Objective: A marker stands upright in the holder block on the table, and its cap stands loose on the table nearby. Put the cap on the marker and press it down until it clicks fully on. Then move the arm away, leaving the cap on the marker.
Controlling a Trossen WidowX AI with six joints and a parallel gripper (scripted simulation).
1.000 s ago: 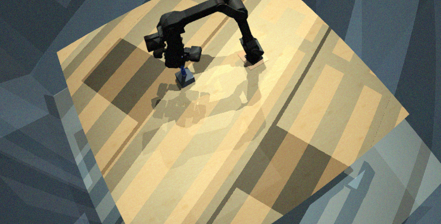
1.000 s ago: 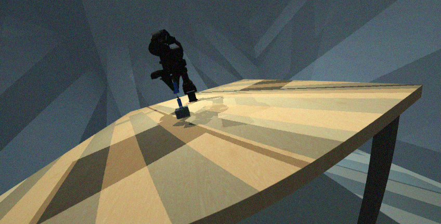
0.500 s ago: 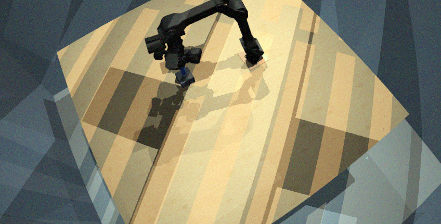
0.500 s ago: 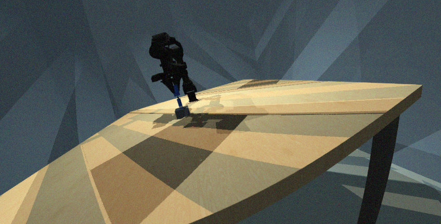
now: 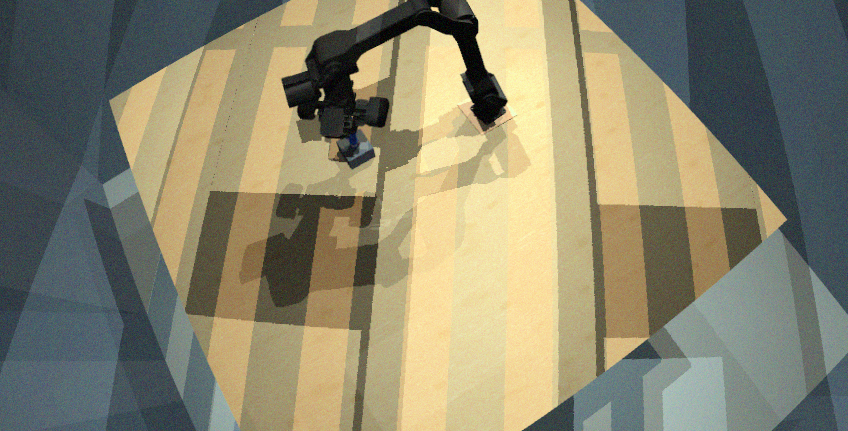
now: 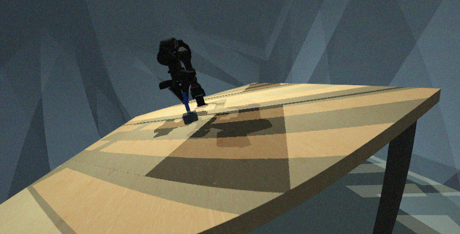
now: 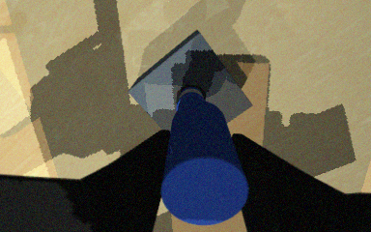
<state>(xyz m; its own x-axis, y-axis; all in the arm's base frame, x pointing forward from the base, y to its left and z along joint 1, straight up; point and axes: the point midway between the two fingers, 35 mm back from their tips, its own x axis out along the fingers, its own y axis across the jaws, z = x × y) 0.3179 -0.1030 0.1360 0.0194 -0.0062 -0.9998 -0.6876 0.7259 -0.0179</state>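
The blue cap is 10 mm above my gripper tip. From my gripper tip the other things lie so: holder block 90 mm below.
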